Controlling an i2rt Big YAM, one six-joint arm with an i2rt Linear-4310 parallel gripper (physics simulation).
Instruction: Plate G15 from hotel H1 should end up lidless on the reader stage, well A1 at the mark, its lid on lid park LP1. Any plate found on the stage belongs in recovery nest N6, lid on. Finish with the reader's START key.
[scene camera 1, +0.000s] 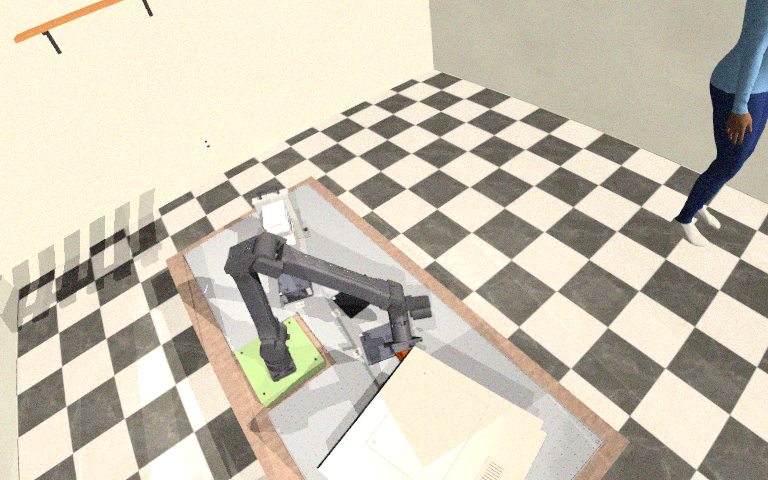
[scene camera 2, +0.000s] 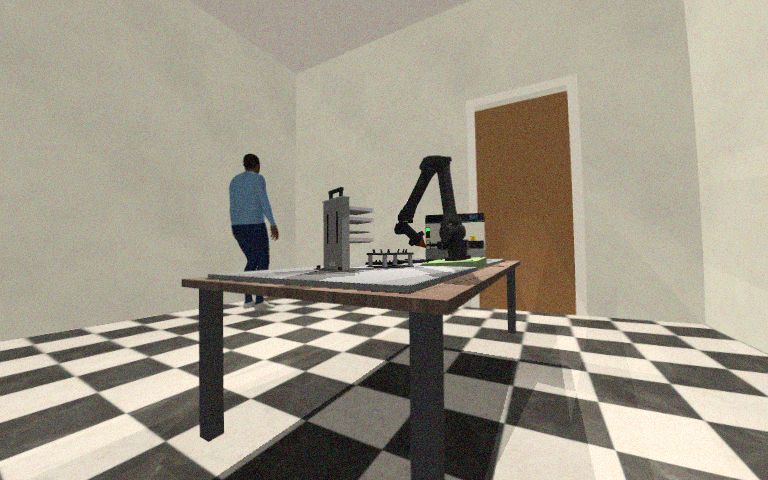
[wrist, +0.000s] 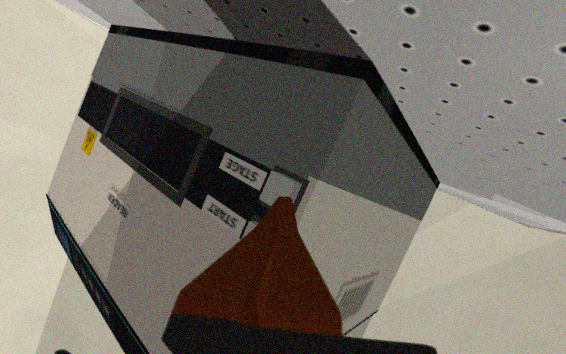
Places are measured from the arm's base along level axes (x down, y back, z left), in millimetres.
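Pixels of known places: gripper, between the fingertips: (scene camera 2: 425, 247) (wrist: 285, 205); arm's base, origin of its link: (scene camera 1: 280, 363) (scene camera 2: 458, 259).
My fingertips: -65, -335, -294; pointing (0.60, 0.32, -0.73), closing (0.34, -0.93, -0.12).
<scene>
For each thing: its top centre in the pictures, then the offset to it from my fingertips, as dx, dy, dz. "spot": a spot on its surface instead.
- reader, centre of its top: (wrist: 214, 295) (scene camera 1: 429, 446) (scene camera 2: 454, 216) -206, +83, -256
- dark window, a spot on its surface: (wrist: 155, 145) spot: -13, +137, -72
- grey key, centre of its top: (wrist: 275, 206) -6, +7, -17
- STAGE label, a spot on its surface: (wrist: 243, 169) spot: +5, +39, -31
- START label, a spot on its surface: (wrist: 223, 215) spot: -28, +39, -31
- black square, a spot on its surface: (scene camera 1: 351, 304) spot: +78, +21, +378
- low rack with posts, centre of its top: (scene camera 1: 290, 272) (scene camera 2: 390, 249) +12, +162, +600
The reader (scene camera 1: 453, 396) (scene camera 2: 476, 230) (wrist: 160, 240) is a pale box at the table's end. In the wrist view its front appears upside down, with a dark window (wrist: 155, 145), a grey key (wrist: 277, 187) by the STAGE label (wrist: 243, 169) and a START label (wrist: 223, 215). My gripper (scene camera 1: 402, 355) (scene camera 2: 421, 242) (wrist: 285, 205) is shut and empty, its orange tips in front of the keys. They overlap the STAGE key's lower edge and hide most of the START key; contact cannot be told. A grey hotel (scene camera 2: 336, 232) (scene camera 1: 275, 217) holds several flat pale things. Plate G15, the stage and LP1 cannot be identified.
Dark nest-like fixtures (scene camera 1: 376, 343) (scene camera 1: 294, 287) and a black square (scene camera 1: 351, 304) lie between hotel and reader. A low rack with posts (scene camera 2: 390, 256) stands beside the hotel. The arm stands on a green base (scene camera 1: 306, 339). A person (scene camera 1: 741, 113) (scene camera 2: 248, 198) stands beyond the table.
</scene>
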